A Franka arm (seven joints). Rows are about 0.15 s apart.
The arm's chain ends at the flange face. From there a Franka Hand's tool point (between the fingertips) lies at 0.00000 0.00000 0.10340 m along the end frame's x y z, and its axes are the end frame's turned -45 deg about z.
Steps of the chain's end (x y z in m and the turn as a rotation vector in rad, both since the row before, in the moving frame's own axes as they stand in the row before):
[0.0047 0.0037 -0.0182 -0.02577 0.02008 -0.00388]
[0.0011 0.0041 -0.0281 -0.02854 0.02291 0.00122]
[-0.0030 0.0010 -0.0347 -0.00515 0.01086 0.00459]
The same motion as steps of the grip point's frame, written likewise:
[0.0003 0.0093 -0.0183 -0.03242 -0.00402 -0.00388]
[-0.0025 0.0074 -0.0282 -0.03638 -0.00398 0.00122]
[-0.0024 -0.0002 -0.0347 -0.01132 0.00404 0.00459]

